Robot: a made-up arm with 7 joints. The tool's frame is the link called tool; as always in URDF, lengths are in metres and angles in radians. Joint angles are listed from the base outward.
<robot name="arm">
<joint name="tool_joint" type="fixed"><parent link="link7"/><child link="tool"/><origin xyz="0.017 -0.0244 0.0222" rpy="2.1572 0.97 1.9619"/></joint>
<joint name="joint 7" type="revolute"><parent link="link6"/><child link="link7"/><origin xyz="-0.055 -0.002 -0.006" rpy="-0.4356 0.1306 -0.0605"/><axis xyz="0 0 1"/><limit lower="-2.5" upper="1.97"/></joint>
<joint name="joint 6" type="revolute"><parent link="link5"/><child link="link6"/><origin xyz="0.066 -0.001 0.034" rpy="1.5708 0 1.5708"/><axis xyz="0 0 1"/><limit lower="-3.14" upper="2.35"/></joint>
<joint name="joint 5" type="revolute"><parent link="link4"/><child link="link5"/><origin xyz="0.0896 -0.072 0.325" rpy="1.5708 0 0.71"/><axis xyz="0 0 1"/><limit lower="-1.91" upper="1.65"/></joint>
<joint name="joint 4" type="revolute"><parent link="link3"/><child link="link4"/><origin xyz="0.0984 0.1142 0.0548" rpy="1.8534 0.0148 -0.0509"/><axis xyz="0 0 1"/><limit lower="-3.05" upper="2.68"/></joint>
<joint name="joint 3" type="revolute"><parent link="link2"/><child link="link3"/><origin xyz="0.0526 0.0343 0.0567" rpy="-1.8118 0.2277 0.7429"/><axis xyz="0 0 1"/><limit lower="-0.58" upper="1.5"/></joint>
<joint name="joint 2" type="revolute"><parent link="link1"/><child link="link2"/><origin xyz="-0.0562 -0.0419 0.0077" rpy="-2.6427 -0.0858 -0.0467"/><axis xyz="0 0 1"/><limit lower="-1.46" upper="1.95"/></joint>
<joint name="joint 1" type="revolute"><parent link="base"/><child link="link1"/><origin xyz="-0.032 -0.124 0.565" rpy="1.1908 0.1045 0.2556"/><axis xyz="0 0 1"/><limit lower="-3.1" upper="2.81"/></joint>
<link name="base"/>
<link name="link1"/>
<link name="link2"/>
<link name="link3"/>
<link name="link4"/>
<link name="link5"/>
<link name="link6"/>
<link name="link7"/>
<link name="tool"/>
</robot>
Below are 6 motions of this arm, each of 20 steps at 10 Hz.
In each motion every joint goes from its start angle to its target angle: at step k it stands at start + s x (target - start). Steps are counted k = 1, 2, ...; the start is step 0. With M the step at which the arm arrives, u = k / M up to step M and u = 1 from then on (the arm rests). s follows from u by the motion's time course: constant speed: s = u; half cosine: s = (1 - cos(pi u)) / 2; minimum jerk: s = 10 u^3 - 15 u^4 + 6 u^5.
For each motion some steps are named. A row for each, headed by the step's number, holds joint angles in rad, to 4 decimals.
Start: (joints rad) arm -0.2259 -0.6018 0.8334 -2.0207 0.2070 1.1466 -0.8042
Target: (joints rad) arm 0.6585 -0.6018 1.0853 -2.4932 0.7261 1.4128 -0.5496
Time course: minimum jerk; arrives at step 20
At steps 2, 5, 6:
2: -0.2183 -0.6018 0.8356 -2.0247 0.2114 1.1489 -0.8020
5: -0.1344 -0.6018 0.8595 -2.0696 0.2607 1.1742 -0.7778
6: -0.0817 -0.6018 0.8745 -2.0978 0.2917 1.1900 -0.7627

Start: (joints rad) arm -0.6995 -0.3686 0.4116 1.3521 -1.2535 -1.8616 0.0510
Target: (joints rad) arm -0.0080 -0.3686 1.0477 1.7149 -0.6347 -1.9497 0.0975
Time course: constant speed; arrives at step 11
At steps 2, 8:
2: -0.5738 -0.3686 0.5273 1.4181 -1.1410 -1.8776 0.0595
8: -0.1966 -0.3686 0.8742 1.6160 -0.8035 -1.9257 0.0848

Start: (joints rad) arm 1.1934 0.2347 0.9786 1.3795 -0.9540 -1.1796 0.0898
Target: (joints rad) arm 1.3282 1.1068 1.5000 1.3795 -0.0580 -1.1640 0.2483
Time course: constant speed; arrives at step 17
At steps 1, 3, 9, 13, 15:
1: 1.2013 0.2860 1.0093 1.3795 -0.9013 -1.1787 0.0991
3: 1.2172 0.3886 1.0706 1.3795 -0.7959 -1.1768 0.1178
9: 1.2648 0.6964 1.2546 1.3795 -0.4796 -1.1713 0.1737
13: 1.2965 0.9016 1.3773 1.3795 -0.2688 -1.1677 0.2110
15: 1.3123 1.0042 1.4387 1.3795 -0.1634 -1.1658 0.2297

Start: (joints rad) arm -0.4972 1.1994 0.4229 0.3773 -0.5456 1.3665 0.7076
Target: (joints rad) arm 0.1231 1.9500 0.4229 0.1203 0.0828 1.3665 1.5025
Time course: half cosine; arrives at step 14
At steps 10, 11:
10: 0.0063 1.8087 0.4229 0.1687 -0.0355 1.3665 1.3529
11: 0.0554 1.8681 0.4229 0.1483 0.0143 1.3665 1.4158

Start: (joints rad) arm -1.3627 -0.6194 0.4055 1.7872 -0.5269 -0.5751 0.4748
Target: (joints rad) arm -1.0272 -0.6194 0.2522 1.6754 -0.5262 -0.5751 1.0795
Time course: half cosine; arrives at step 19
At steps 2, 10, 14, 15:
2: -1.3536 -0.6194 0.4013 1.7842 -0.5269 -0.5751 0.4912
10: -1.1811 -0.6194 0.3225 1.7267 -0.5265 -0.5751 0.8021
14: -1.0813 -0.6194 0.2769 1.6934 -0.5263 -0.5751 0.9819
15: -1.0626 -0.6194 0.2684 1.6872 -0.5263 -0.5751 1.0157

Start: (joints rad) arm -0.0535 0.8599 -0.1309 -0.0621 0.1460 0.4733 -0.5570
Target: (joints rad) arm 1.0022 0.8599 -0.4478 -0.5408 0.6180 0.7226 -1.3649
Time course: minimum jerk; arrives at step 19
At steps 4, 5, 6, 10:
4: 0.0165 0.8599 -0.1519 -0.0938 0.1773 0.4898 -0.6106
5: 0.0709 0.8599 -0.1683 -0.1185 0.2016 0.5027 -0.6522
6: 0.1414 0.8599 -0.1894 -0.1505 0.2331 0.5193 -0.7061
10: 0.5263 0.8599 -0.3050 -0.3250 0.4052 0.6102 -1.0007

